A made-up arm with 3 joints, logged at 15 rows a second.
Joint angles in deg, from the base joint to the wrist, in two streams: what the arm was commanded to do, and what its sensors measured. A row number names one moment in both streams.
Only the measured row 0 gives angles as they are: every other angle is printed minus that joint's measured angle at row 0.
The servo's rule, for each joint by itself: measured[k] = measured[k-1] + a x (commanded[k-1-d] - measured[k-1]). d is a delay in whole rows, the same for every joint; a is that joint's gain. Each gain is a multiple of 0.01, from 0.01 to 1. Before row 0 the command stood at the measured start. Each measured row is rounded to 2 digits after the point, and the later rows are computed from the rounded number. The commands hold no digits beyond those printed.
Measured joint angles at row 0:
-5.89 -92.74 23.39
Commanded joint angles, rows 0 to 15:
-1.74 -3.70 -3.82
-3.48 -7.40 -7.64
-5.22 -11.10 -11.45
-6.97 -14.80 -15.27
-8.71 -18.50 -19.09
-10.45 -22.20 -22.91
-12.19 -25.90 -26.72
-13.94 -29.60 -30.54
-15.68 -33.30 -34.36
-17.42 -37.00 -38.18
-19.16 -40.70 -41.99
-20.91 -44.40 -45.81
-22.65 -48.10 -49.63
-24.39 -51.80 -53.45
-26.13 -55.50 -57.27
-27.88 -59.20 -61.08
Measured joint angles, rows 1 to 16:
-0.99 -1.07 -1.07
-2.41 -2.91 -2.91
-4.01 -5.29 -5.30
-5.70 -8.05 -8.09
-7.42 -11.08 -11.17
-9.15 -14.30 -14.46
-10.88 -17.66 -17.89
-12.62 -21.12 -21.43
-14.36 -24.65 -25.05
-16.10 -28.23 -28.73
-17.84 -31.85 -32.44
-19.59 -35.49 -36.18
-21.33 -39.15 -39.95
-23.07 -42.82 -43.73
-24.81 -46.50 -47.52
-26.56 -50.18 -51.32
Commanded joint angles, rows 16 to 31:
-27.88 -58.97 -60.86
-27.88 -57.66 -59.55
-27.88 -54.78 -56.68
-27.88 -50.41 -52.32
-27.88 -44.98 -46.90
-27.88 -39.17 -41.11
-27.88 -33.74 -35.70
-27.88 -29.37 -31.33
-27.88 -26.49 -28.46
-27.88 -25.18 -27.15
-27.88 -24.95 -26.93
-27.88 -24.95 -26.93
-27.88 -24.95 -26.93
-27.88 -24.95 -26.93
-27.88 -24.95 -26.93
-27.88 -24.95 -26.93
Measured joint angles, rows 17 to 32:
-27.31 -52.73 -53.99
-27.63 -54.16 -55.55
-27.77 -54.34 -55.87
-27.83 -53.20 -54.88
-27.86 -50.82 -52.65
-27.87 -47.44 -49.42
-27.88 -43.47 -45.58
-27.88 -39.38 -41.59
-27.88 -35.64 -37.91
-27.88 -32.61 -34.90
-27.88 -30.39 -32.67
-27.88 -28.81 -31.06
-27.88 -27.69 -29.90
-27.88 -26.90 -29.07
-27.88 -26.33 -28.47
-27.88 -25.93 -28.04

